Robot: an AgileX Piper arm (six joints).
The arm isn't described. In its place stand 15 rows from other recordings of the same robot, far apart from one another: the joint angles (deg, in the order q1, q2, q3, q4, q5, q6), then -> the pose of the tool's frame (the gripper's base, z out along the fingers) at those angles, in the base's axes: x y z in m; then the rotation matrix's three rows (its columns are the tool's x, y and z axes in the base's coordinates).
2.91 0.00 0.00 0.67 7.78 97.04 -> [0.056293 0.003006 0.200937], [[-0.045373 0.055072 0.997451], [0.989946 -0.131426 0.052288], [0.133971 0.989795 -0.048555]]
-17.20 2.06 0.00 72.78 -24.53 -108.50 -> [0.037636 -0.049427 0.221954], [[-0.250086 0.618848 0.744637], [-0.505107 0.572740 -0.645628], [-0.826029 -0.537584 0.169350]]
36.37 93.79 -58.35 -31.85 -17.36 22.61 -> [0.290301 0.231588 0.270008], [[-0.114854 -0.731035 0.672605], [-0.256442 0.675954 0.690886], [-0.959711 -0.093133 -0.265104]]
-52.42 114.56 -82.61 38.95 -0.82 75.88 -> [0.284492 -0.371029 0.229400], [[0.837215 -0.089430 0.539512], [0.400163 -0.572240 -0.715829], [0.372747 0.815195 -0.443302]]
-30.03 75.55 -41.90 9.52 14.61 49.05 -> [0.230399 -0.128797 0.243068], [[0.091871 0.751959 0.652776], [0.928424 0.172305 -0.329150], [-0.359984 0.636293 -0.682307]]
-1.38 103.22 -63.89 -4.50 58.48 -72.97 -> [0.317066 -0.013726 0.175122], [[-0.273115 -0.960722 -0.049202], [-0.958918 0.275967 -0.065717], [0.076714 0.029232 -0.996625]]
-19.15 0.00 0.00 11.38 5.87 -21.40 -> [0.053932 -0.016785 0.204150], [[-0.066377 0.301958 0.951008], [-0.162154 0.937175 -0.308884], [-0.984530 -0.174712 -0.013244]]
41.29 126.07 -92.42 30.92 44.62 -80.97 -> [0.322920 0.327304 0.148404], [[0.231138 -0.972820 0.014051], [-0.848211 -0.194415 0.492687], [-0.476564 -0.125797 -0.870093]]
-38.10 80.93 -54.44 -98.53 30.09 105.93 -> [0.216679 -0.227233 0.313987], [[-0.126690 0.928503 0.349044], [0.216524 0.369279 -0.903742], [-0.968022 -0.038919 -0.247827]]
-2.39 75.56 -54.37 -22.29 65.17 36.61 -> [0.227788 -0.040860 0.273250], [[-0.831252 0.533973 0.154574], [0.459013 0.816161 -0.350983], [-0.313573 -0.220804 -0.923535]]
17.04 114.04 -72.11 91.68 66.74 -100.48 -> [0.352359 0.195401 0.212441], [[-0.425590 -0.903633 0.048171], [-0.175385 0.134591 0.975257], [-0.887757 0.406611 -0.215764]]
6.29 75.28 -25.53 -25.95 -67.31 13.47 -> [0.231764 0.062507 0.273910], [[0.320969 -0.493076 0.808613], [0.080950 0.864946 0.495294], [-0.943624 -0.093517 0.317535]]
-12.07 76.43 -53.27 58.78 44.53 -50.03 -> [0.273208 -0.002612 0.297649], [[-0.691905 -0.250914 0.676986], [0.142219 0.871930 0.468521], [-0.707842 0.420452 -0.567608]]
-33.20 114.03 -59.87 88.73 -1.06 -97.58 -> [0.325742 -0.215171 0.121052], [[-0.711107 0.453589 0.537200], [0.281501 0.883828 -0.373637], [-0.644270 -0.114473 -0.756182]]
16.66 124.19 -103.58 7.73 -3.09 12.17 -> [0.504945 0.150418 0.268805], [[-0.291001 -0.192381 0.937181], [0.268011 0.923960 0.272887], [-0.918416 0.330585 -0.217313]]
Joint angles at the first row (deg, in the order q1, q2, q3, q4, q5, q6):
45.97 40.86 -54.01 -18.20 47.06 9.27
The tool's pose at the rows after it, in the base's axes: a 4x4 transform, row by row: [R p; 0 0 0 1], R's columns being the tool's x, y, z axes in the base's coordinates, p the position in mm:
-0.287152 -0.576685 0.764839 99.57; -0.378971 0.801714 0.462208 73.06; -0.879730 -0.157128 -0.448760 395.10; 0 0 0 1
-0.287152 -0.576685 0.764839 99.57; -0.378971 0.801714 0.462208 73.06; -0.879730 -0.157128 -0.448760 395.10; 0 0 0 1
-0.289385 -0.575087 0.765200 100.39; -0.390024 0.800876 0.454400 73.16; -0.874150 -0.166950 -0.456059 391.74; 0 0 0 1
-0.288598 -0.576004 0.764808 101.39; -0.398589 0.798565 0.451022 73.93; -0.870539 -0.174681 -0.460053 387.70; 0 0 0 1
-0.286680 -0.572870 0.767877 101.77; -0.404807 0.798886 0.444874 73.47; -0.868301 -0.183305 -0.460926 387.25; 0 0 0 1
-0.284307 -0.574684 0.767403 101.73; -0.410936 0.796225 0.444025 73.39; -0.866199 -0.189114 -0.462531 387.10; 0 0 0 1
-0.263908 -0.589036 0.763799 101.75; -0.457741 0.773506 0.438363 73.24; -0.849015 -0.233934 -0.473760 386.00; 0 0 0 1
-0.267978 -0.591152 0.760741 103.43; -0.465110 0.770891 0.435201 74.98; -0.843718 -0.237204 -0.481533 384.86; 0 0 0 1
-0.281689 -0.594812 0.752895 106.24; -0.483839 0.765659 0.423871 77.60; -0.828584 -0.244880 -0.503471 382.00; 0 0 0 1
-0.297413 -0.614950 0.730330 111.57; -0.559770 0.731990 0.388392 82.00; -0.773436 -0.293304 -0.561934 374.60; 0 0 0 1
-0.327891 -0.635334 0.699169 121.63; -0.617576 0.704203 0.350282 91.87; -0.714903 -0.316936 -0.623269 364.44; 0 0 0 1
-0.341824 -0.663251 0.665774 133.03; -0.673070 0.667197 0.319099 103.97; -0.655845 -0.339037 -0.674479 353.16; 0 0 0 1
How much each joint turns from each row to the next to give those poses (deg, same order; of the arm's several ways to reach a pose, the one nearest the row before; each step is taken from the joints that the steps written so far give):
0.00 0.00 0.00 0.00 0.00 0.00
0.00 0.00 0.00 0.00 0.00 0.00
-0.01 0.00 0.67 -0.48 -0.06 -0.01
0.01 0.00 0.90 -0.36 -0.55 0.01
0.00 0.00 0.09 -0.50 0.10 -0.01
-0.01 0.00 0.00 0.02 0.11 -0.39
0.00 0.09 0.00 0.10 0.65 -3.04
0.01 0.53 0.00 0.00 0.00 -0.13
0.00 0.95 0.00 -0.01 0.58 -0.33
0.00 2.01 0.00 0.01 2.21 -3.07
0.00 3.53 0.00 0.00 1.11 -1.40
0.00 4.04 0.00 0.18 0.00 -1.85

